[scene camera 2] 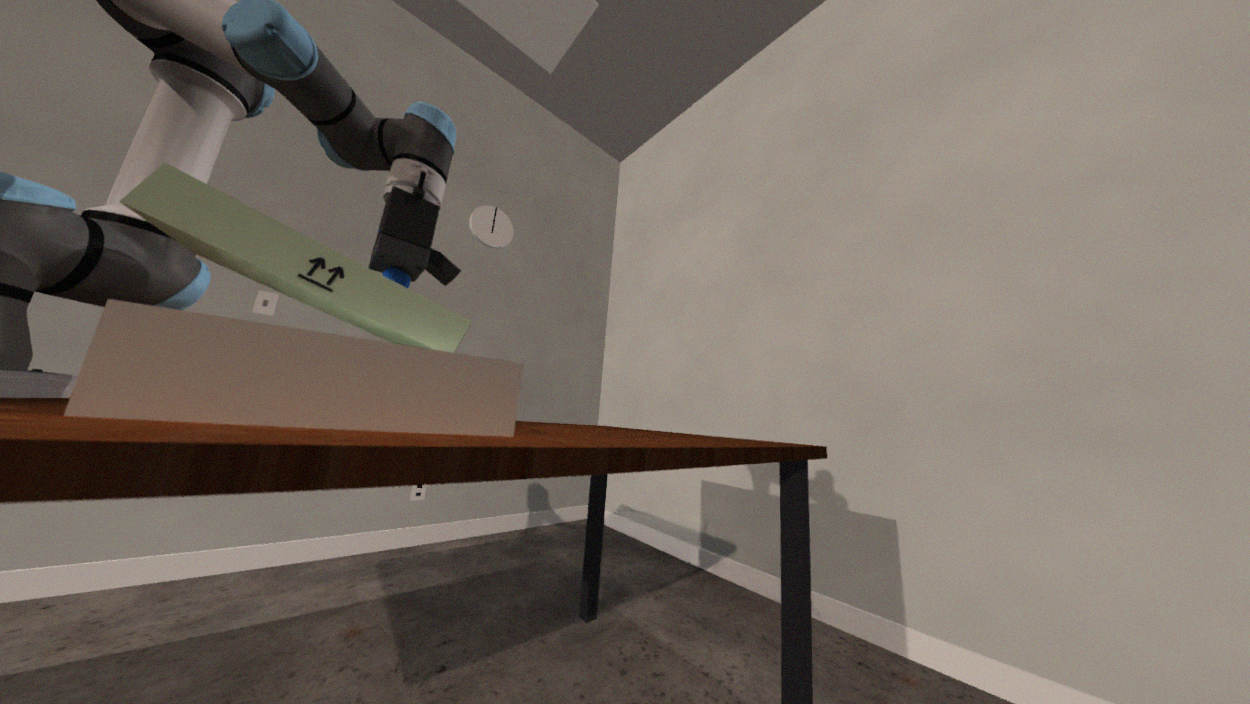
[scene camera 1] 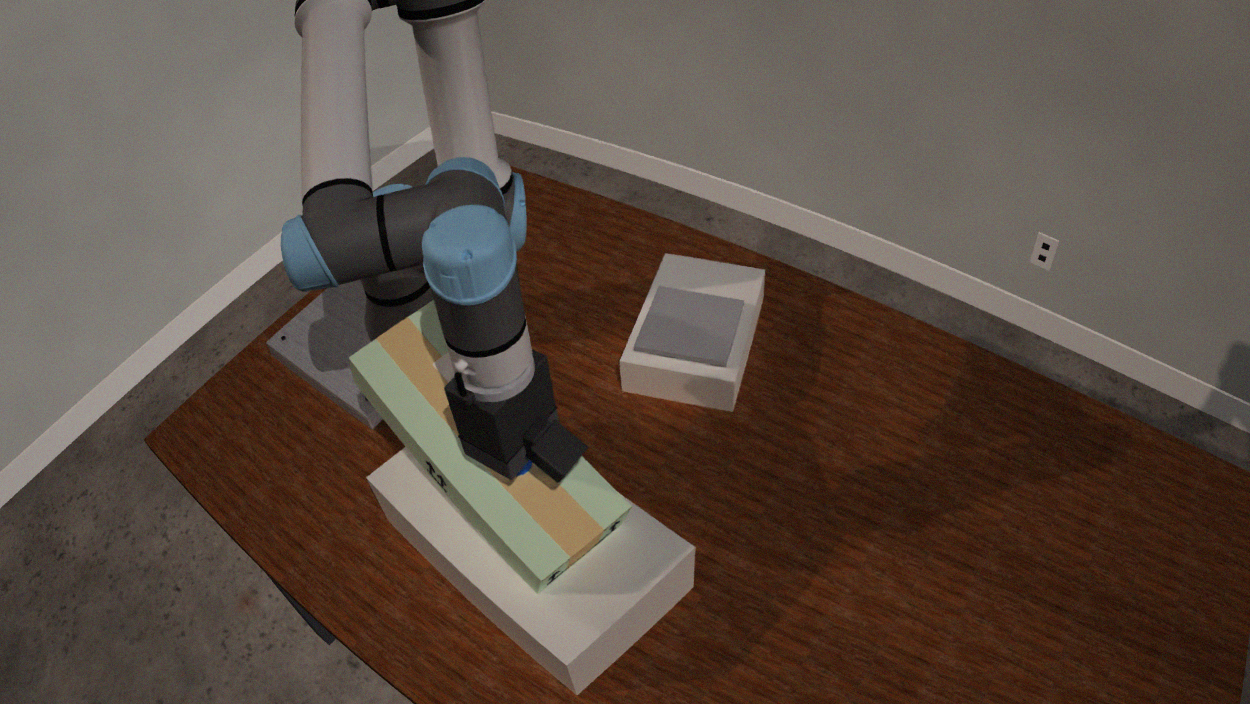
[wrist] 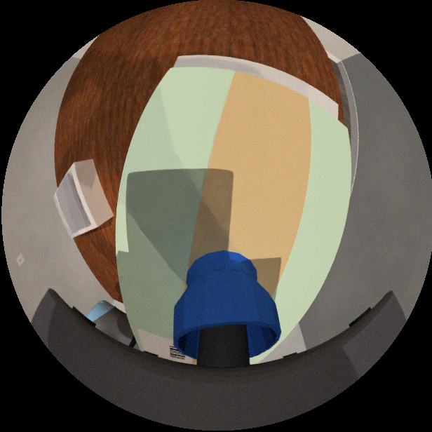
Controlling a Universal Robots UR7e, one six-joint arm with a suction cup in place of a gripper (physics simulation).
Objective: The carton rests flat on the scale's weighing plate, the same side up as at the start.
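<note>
The green carton with a tan tape stripe hangs tilted from my suction cup. The blue cup is on its taped top face, off its middle towards the lower end. The end near the arm's base is raised; the other end is low, at or just above the white block, contact unclear. The side arrows point upward. The scale stands apart, behind and to the right in scene camera 1, with its grey weighing plate bare. The scale does not show in scene camera 2.
A long white block stands on the brown table under the carton. The arm's grey base plate is behind the carton's raised end. Walls stand behind the table.
</note>
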